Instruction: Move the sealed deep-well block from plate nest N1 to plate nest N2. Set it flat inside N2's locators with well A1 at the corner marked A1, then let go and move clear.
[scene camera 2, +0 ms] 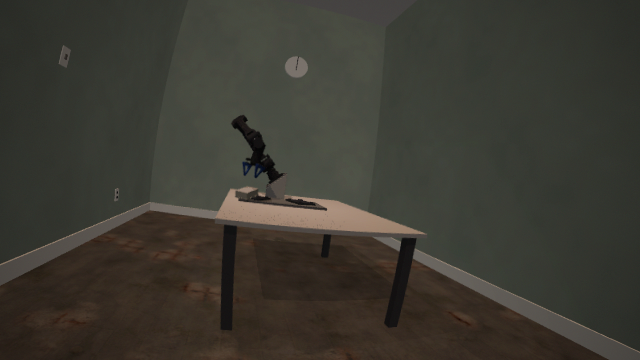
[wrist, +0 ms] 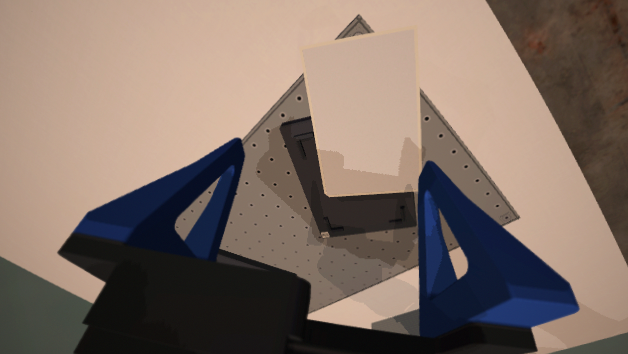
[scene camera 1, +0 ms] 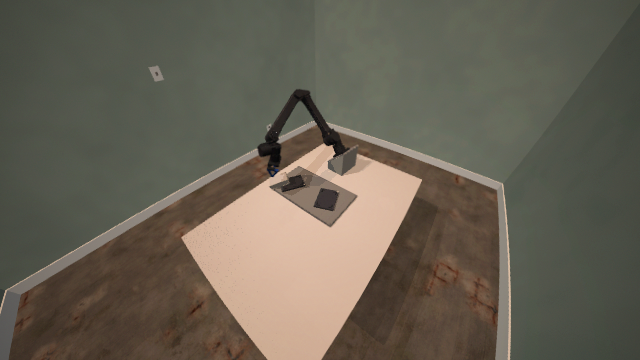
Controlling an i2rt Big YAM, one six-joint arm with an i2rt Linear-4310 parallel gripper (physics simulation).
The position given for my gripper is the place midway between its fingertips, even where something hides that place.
My gripper (wrist: 330, 157) is open and holds nothing. Also in view: a pale block (wrist: 364, 92). Further things: a dark nest plate (wrist: 346, 215) and a grey perforated plate (wrist: 270, 221).
